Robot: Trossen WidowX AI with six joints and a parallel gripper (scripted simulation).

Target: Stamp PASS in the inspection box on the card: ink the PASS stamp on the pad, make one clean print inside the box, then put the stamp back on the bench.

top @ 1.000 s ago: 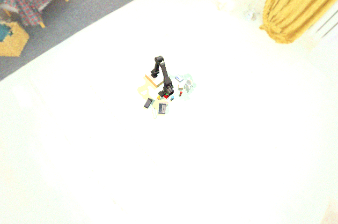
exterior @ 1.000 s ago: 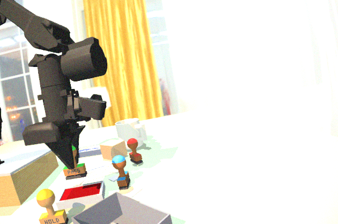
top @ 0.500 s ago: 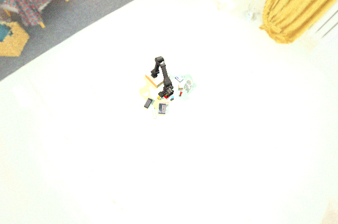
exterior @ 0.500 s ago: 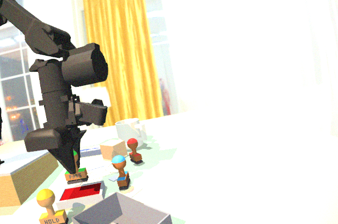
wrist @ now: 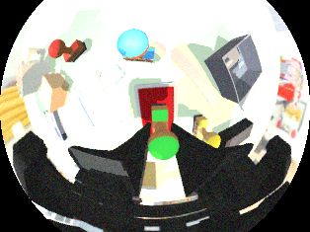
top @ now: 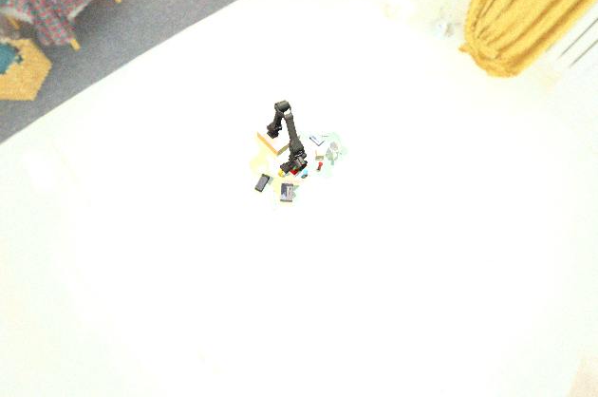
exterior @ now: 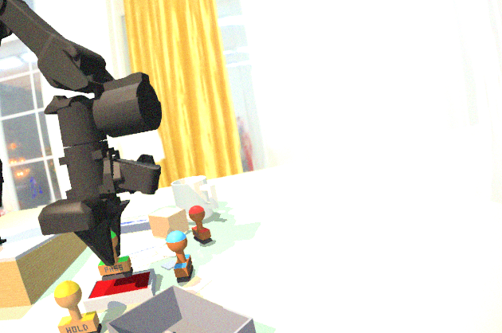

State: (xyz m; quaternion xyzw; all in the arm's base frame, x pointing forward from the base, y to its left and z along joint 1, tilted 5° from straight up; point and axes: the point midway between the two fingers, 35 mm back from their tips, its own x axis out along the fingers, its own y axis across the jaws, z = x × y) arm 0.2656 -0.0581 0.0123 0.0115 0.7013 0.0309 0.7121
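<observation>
Right now the red ink pad is 5 cm below my gripper tip. Also, from my gripper tip: yellow-knobbed hold stamp 8 cm to the right, 3 cm below, 3 cm behind; then green-topped pass stamp right at my gripper tip; then blue-knobbed stamp 8 cm ahead, 3 cm to the left, 3 cm below.
</observation>
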